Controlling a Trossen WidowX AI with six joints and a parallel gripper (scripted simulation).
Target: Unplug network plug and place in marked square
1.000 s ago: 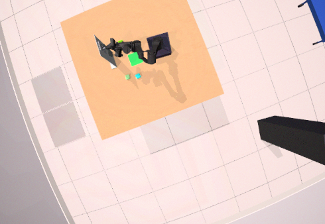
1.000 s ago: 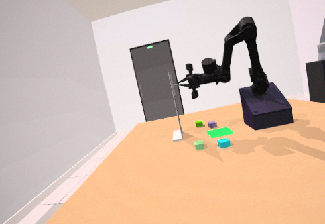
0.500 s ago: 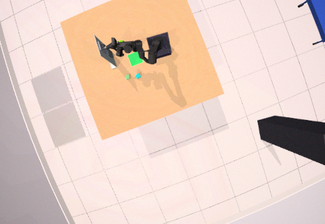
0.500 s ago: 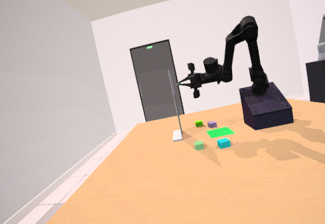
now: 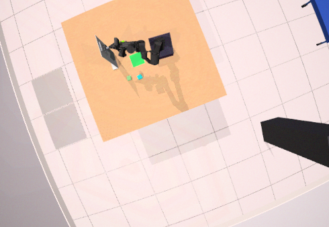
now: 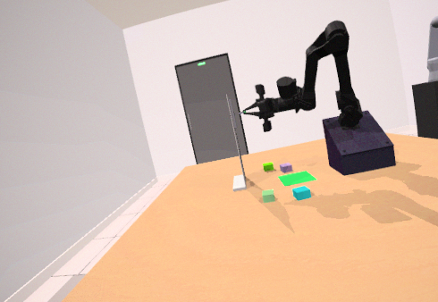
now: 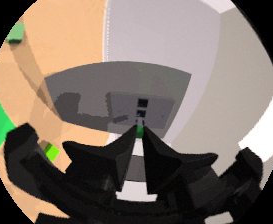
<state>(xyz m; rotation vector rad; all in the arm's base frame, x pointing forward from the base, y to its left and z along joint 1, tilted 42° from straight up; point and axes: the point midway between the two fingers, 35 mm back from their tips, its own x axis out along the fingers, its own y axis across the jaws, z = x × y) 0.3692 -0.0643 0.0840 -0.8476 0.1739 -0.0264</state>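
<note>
The green marked square lies 16 cm behind my gripper tip, 5 cm to the left of it and 29 cm below it. The rest, counted from my gripper tip: lime cube (6 cm behind, 13 cm to the right, 28 cm below); then plug (right at my gripper tip); then upright panel (6 cm ahead, 12 cm below).
</note>
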